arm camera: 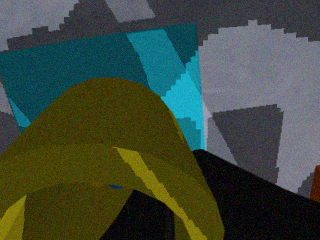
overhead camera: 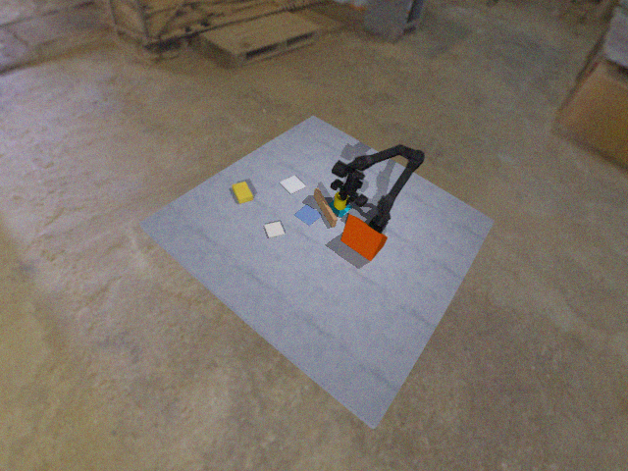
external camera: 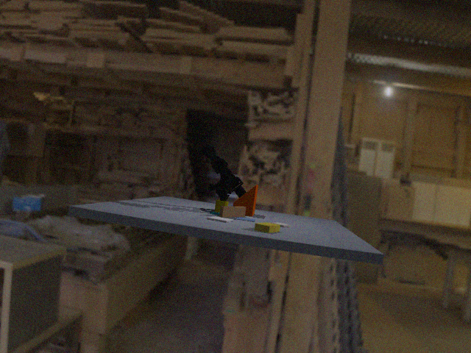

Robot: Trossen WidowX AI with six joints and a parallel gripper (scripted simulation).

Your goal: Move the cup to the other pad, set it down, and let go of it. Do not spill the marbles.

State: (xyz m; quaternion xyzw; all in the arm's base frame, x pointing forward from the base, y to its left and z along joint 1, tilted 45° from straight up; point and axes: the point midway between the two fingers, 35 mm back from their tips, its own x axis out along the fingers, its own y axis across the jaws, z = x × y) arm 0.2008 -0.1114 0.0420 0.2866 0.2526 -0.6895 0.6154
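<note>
Right now my gripper tip is 2 cm short of the yellow cup. Also, from my gripper tip: cyan block: 3 cm ahead, 5 cm below; brown wooden block: 8 cm ahead, 7 cm to the left, 2 cm below; blue marble: 3 cm ahead, 2 cm to the left, 2 cm below.
</note>
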